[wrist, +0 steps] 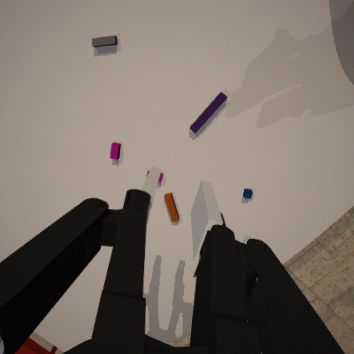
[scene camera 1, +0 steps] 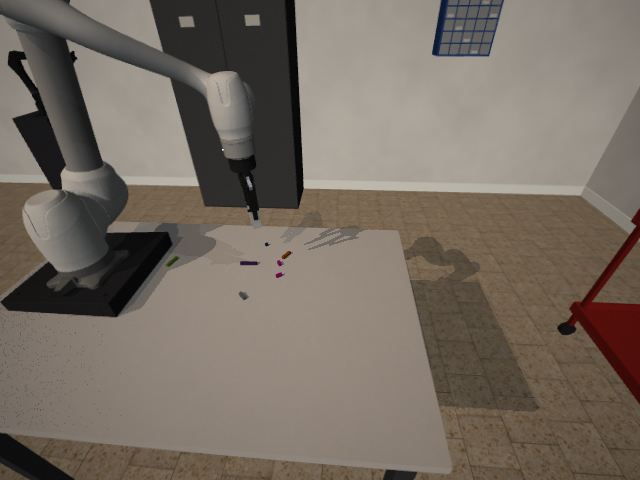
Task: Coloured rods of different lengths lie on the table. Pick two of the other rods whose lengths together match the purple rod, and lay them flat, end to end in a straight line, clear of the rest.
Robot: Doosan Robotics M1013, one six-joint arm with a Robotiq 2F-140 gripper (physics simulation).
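Where they show: gripper, between the fingertips: (wrist: 176, 190) (scene camera 1: 256, 225); arm's base, origin of its link: (scene camera 1: 91, 269).
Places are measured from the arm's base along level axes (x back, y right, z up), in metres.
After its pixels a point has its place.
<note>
The purple rod (scene camera 1: 249, 263) {x -0.503, y -0.122, z -0.044 m} (wrist: 208, 112) {x -0.499, y -0.125, z -0.041 m} lies flat on the table. An orange rod (scene camera 1: 286, 254) {x -0.628, y -0.180, z -0.042 m} (wrist: 171, 207) {x -0.625, y -0.182, z -0.041 m} lies to its right in the scene view. One short magenta rod (scene camera 1: 279, 262) {x -0.611, y -0.133, z -0.042 m} (wrist: 160, 177) {x -0.604, y -0.141, z -0.042 m} lies near the orange rod, partly hidden by a fingertip in the wrist view. Another magenta rod (scene camera 1: 279, 274) {x -0.624, y -0.070, z -0.042 m} (wrist: 115, 151) {x -0.620, y -0.074, z -0.041 m} lies apart from it. A small blue rod (scene camera 1: 266, 244) {x -0.538, y -0.238, z -0.044 m} (wrist: 248, 193) {x -0.536, y -0.241, z -0.041 m} lies toward the back edge. A grey rod (scene camera 1: 243, 295) {x -0.529, y 0.035, z -0.041 m} (wrist: 105, 41) {x -0.523, y 0.028, z -0.042 m} and a green rod (scene camera 1: 172, 261) {x -0.217, y -0.110, z -0.044 m} lie apart. My gripper (scene camera 1: 256, 223) {x -0.548, y -0.134, z 0.116 m} (wrist: 176, 190) {x -0.548, y -0.134, z 0.116 m} is partly open, empty, above the table's back part.
The robot's black base plate (scene camera 1: 126, 289) {x -0.165, y 0.068, z -0.012 m} stands on the table (scene camera 1: 289, 372) {x -0.718, y 0.273, z -0.051 m} at the left, near the green rod. A dark cabinet (scene camera 1: 258, 103) stands behind the table. A red cart (scene camera 1: 602, 279) stands on the floor at the right.
</note>
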